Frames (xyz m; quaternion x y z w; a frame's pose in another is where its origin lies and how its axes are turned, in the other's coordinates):
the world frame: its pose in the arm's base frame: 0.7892 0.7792 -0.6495 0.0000 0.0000 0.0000 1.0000
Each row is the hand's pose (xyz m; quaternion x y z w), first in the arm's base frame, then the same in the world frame.
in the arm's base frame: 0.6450 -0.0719 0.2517 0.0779 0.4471 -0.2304 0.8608
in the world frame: -0.1442 -0.8511 0.9012 0.0779 0.4471 -0.2304 0.8608
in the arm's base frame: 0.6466 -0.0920 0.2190 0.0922 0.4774 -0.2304 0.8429
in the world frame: -0.1426 -0.8712 0.8685 0.0922 0.4774 -0.2304 0.8429
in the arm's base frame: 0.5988 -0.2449 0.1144 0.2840 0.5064 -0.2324 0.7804
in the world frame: -0.1904 -1.0241 0.7639 0.2840 0.5064 -0.2324 0.7803
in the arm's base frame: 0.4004 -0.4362 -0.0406 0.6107 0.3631 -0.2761 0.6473
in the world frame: -0.3888 -1.2154 0.6089 0.6107 0.3631 -0.2761 0.6473
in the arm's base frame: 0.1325 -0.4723 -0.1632 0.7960 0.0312 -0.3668 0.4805
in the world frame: -0.6567 -1.2515 0.4863 0.7960 0.0312 -0.3668 0.4805
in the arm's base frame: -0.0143 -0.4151 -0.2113 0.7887 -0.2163 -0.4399 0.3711
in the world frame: -0.8035 -1.1943 0.4382 0.7887 -0.2163 -0.4399 0.3711
